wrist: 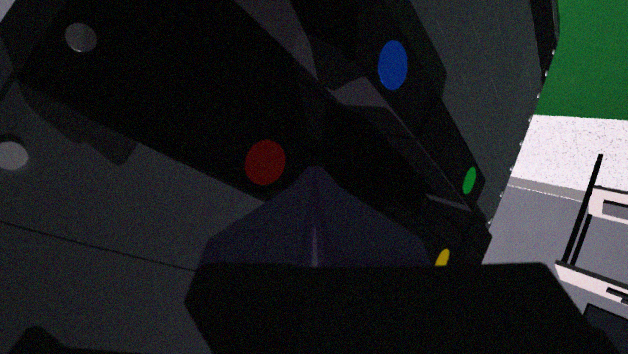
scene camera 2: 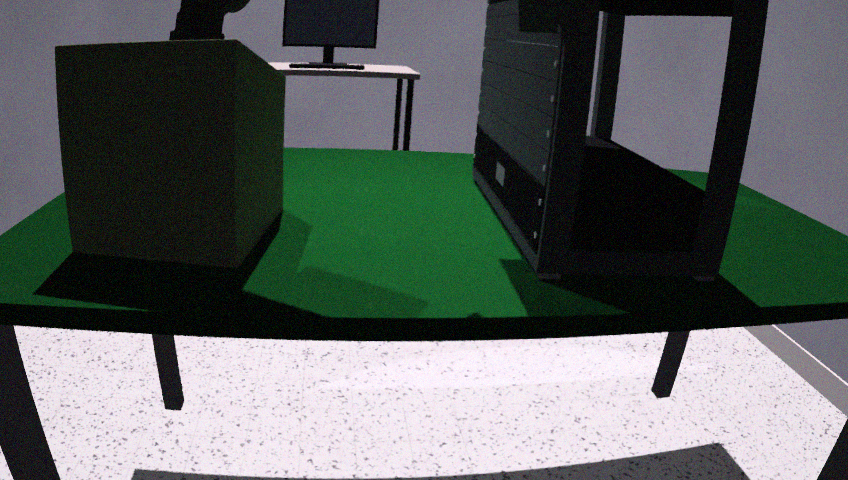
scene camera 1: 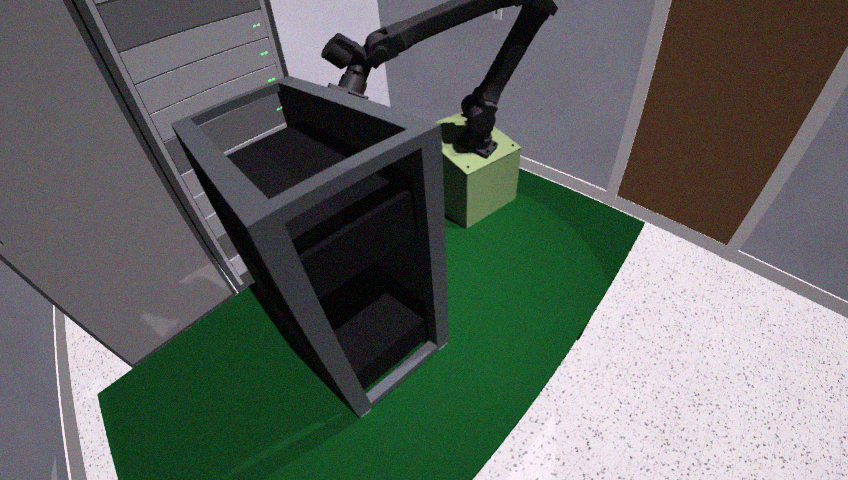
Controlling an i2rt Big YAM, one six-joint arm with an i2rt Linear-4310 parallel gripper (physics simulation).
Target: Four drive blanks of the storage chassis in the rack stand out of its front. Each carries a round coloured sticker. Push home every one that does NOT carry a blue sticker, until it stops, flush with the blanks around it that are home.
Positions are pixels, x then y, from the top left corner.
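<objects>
There's a rack you'd see in scene camera 1 point(339, 217). The rack is there in scene camera 2 point(554, 188) too, and the wrist view point(138, 138) has the rack as well.
</objects>
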